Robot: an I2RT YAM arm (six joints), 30 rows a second.
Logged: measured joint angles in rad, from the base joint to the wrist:
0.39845 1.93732 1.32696 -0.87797 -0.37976 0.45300
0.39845 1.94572 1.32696 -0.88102 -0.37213 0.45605
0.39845 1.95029 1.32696 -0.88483 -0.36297 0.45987
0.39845 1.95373 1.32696 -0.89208 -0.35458 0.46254
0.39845 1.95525 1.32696 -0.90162 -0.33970 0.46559
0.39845 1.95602 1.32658 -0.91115 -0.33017 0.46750
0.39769 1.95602 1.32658 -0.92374 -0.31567 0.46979
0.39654 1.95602 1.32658 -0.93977 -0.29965 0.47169
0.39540 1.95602 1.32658 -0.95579 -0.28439 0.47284
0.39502 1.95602 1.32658 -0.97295 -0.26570 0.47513
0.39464 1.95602 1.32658 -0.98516 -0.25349 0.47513
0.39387 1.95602 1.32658 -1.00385 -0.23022 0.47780
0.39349 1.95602 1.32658 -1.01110 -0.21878 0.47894
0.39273 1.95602 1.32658 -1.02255 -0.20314 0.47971
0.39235 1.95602 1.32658 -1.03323 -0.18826 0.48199
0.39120 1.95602 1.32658 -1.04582 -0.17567 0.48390
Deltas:
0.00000 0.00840 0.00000 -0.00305 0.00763 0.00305
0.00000 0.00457 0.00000 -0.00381 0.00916 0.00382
0.00000 0.00344 0.00000 -0.00725 0.00839 0.00267
0.00000 0.00152 0.00000 -0.00954 0.01488 0.00305
0.00000 0.00077 -0.00038 -0.00953 0.00953 0.00191
-0.00076 0.00000 0.00000 -0.01259 0.01450 0.00229
-0.00115 0.00000 0.00000 -0.01603 0.01602 0.00190
-0.00114 0.00000 0.00000 -0.01602 0.01526 0.00115
-0.00038 0.00000 0.00000 -0.01716 0.01869 0.00229
-0.00038 0.00000 0.00000 -0.01221 0.01221 0.00000
-0.00077 0.00000 0.00000 -0.01869 0.02327 0.00267
-0.00038 0.00000 0.00000 -0.00725 0.01144 0.00114
-0.00076 0.00000 0.00000 -0.01145 0.01564 0.00077
-0.00038 0.00000 0.00000 -0.01068 0.01488 0.00228
-0.00115 0.00000 0.00000 -0.01259 0.01259 0.00191

